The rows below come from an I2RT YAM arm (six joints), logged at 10 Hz.
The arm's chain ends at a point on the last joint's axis. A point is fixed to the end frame.
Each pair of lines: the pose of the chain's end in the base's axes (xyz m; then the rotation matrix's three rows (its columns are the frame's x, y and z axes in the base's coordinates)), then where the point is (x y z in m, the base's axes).
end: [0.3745 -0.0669 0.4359], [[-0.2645 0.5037 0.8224], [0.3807 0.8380 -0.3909], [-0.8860 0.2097 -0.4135]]
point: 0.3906 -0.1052 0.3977
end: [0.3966 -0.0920 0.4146], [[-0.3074 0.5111 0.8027], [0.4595 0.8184 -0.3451], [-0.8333 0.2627 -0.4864]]
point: 0.4110 -0.1265 0.3723
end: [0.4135 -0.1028 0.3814], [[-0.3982 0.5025 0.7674], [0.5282 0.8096 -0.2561], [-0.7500 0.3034 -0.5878]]
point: 0.4252 -0.1321 0.3346
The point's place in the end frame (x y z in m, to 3 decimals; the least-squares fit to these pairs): 0.015 -0.032 0.044
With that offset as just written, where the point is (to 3 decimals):
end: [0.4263 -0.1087 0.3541], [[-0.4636 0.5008 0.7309], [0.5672 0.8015 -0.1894], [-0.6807 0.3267 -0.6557]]
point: 0.435 -0.134 0.305
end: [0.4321 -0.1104 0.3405], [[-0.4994 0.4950 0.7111], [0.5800 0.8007 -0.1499], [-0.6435 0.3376 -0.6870]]
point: 0.440 -0.134 0.290
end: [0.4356 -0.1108 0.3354], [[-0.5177 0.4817 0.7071], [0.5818 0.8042 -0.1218], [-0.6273 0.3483 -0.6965]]
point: 0.444 -0.133 0.284
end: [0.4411 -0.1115 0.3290], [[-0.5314 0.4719 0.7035], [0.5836 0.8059 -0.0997], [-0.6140 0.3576 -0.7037]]
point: 0.449 -0.133 0.277
